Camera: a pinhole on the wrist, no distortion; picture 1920 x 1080 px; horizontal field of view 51.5 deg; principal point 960.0 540.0 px. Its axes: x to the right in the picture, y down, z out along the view. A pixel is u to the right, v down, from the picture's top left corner.
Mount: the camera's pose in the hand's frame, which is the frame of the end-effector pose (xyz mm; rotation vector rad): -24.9 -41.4 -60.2 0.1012 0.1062 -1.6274
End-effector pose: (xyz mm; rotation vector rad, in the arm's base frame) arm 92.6 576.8 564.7 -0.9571 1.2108 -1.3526
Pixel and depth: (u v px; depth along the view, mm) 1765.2 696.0 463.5
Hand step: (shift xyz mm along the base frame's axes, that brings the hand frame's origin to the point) 311.8 -71.6 349.2
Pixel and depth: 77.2 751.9 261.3
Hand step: 213.4 -40.9 -0.7
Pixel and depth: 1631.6 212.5 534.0
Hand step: 400.4 39.4 365.3
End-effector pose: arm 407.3 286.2 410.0 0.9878 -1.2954 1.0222
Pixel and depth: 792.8 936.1 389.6
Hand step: -24.7 -333.1 65.6
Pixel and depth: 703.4 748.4 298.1
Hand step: -21.0 -242.8 16.7
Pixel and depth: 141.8 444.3 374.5
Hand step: -149.0 -303.7 -22.4
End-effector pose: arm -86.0 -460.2 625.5 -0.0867 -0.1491 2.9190
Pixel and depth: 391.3 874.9 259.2
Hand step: -35.6 -10.0 204.1
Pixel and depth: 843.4 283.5 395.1
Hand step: 63.7 17.3 343.3
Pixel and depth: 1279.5 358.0 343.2
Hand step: 68.7 96.2 288.9
